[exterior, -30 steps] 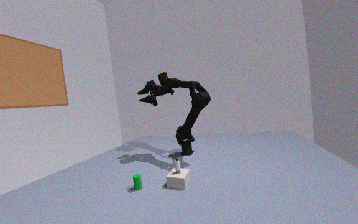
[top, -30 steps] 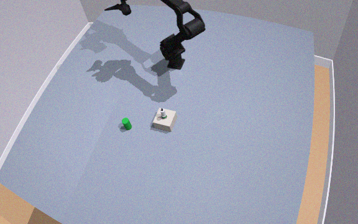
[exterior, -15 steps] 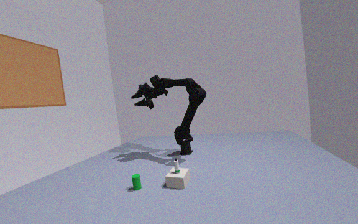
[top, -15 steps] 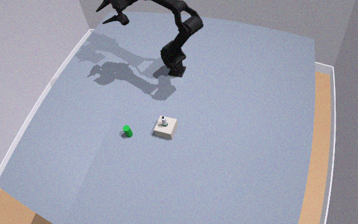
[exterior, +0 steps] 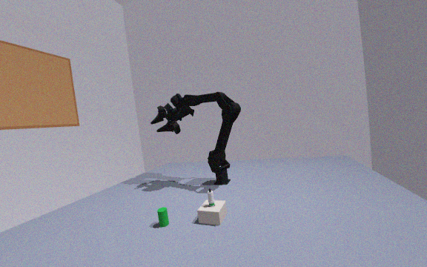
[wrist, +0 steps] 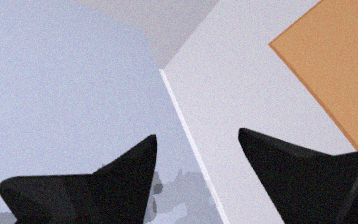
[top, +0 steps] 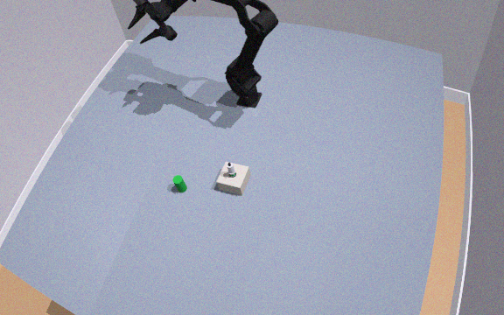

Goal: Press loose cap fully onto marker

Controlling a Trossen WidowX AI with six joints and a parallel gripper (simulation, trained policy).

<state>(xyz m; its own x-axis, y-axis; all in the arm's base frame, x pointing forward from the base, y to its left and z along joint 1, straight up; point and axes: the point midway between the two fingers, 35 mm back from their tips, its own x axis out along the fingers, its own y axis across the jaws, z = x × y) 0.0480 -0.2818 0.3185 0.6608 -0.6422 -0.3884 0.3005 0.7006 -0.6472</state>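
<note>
Right now the green cap is 290 mm ahead of my gripper tip, 280 mm below it and 230 mm to the left of it. The rest, counted from my gripper tip: holder block 370 mm to the left, 290 mm below, 230 mm ahead; white marker 370 mm to the left, 240 mm below, 230 mm ahead.
</note>
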